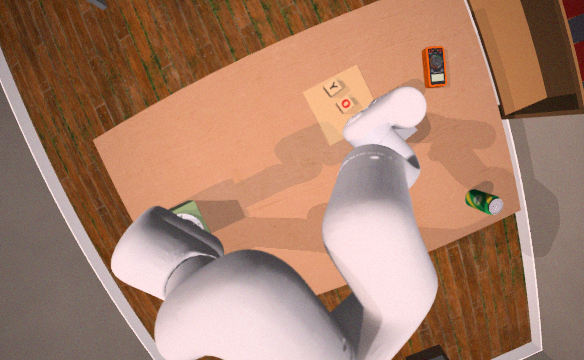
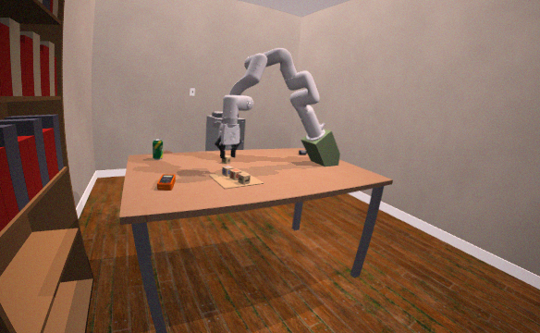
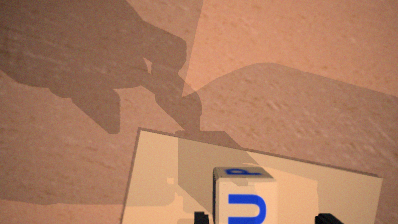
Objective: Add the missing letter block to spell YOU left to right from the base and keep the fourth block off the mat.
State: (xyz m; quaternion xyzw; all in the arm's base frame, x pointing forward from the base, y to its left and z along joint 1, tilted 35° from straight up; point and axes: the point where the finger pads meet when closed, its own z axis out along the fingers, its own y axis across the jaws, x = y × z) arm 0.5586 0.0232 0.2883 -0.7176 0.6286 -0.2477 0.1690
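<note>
Right now my hand is 10 mm past the tan mat, 70 mm to the right of it and 110 mm above it. The rest, counted from my hand: orange multimeter 320 mm ahead, 20 mm to the left, 90 mm below; then green soda can 250 mm ahead, 470 mm to the right, 50 mm below.
</note>
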